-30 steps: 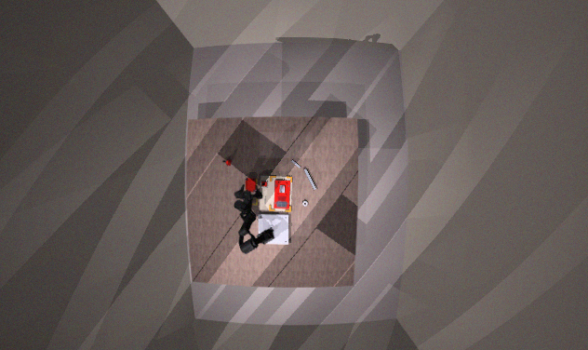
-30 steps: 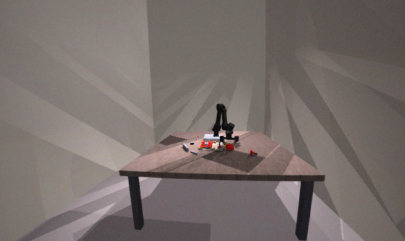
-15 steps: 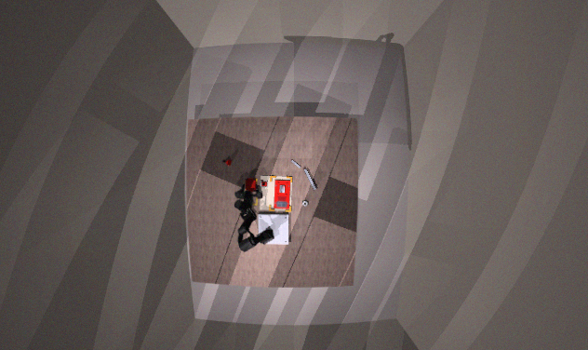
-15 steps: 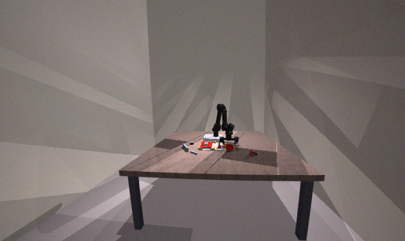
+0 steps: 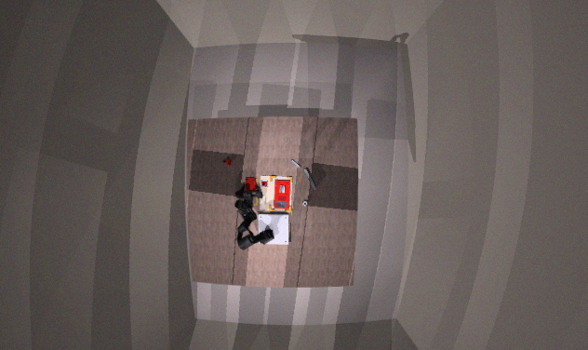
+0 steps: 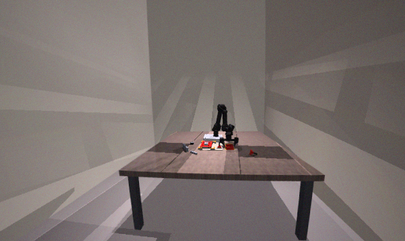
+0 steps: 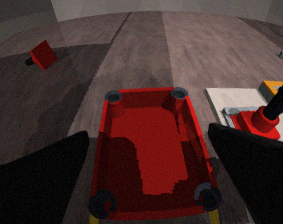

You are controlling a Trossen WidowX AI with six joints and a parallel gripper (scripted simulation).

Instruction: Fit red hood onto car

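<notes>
Right now the hood is 1 cm behind my gripper tip and 1 cm below it.
</notes>
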